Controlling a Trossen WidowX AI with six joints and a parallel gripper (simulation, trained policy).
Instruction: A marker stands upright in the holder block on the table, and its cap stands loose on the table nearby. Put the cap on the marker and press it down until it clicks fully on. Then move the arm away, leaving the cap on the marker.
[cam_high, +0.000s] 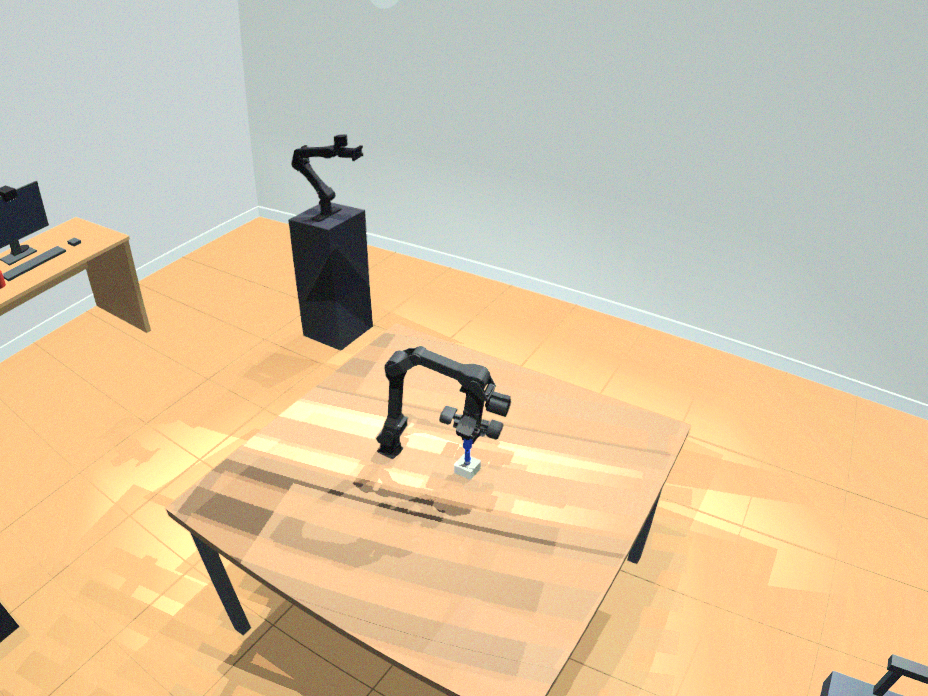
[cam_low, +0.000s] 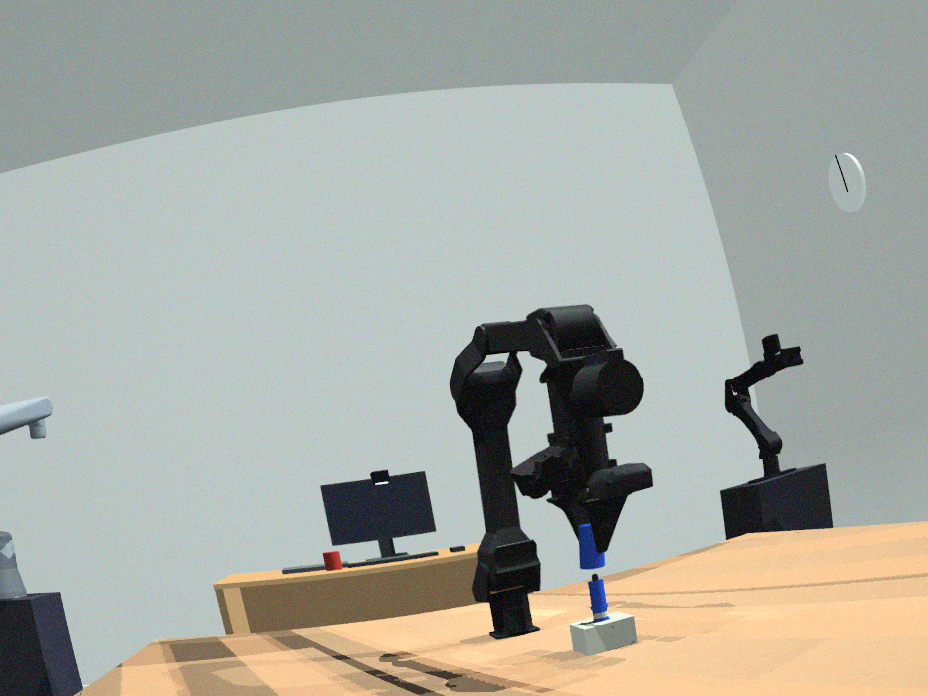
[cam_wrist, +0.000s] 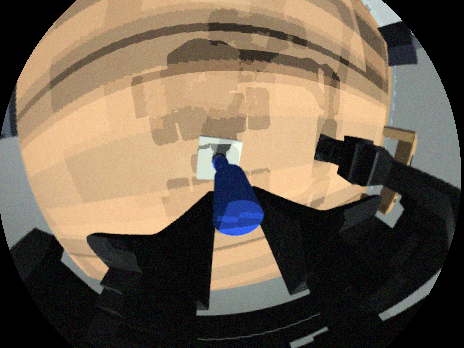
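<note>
Now: the blue marker 5 cm below my gripper tip. Also, from my gripper tip: blue cap (1 cm above); then holder block (11 cm below).
</note>
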